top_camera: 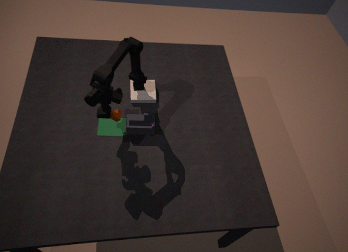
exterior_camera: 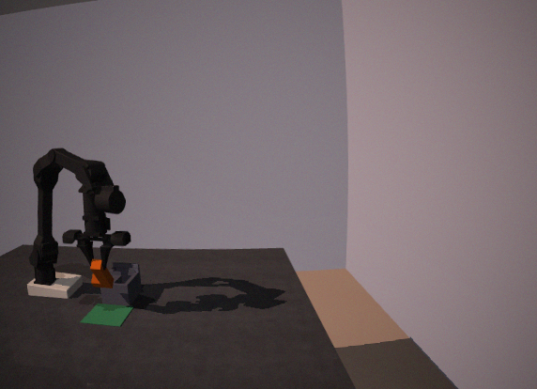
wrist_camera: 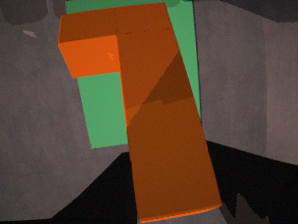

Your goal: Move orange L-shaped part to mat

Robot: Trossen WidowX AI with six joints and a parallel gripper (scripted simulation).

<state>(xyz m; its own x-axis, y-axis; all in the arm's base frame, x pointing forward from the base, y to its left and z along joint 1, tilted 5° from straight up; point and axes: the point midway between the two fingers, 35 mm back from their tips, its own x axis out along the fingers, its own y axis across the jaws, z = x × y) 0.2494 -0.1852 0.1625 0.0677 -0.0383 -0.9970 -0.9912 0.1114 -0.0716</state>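
Now: gripper tip 2 cm to the right of the green mat and 15 cm above it. From my gripper tip the other things lie so: orange L-shaped part 1 cm behind, 3 cm to the left, 3 cm below.
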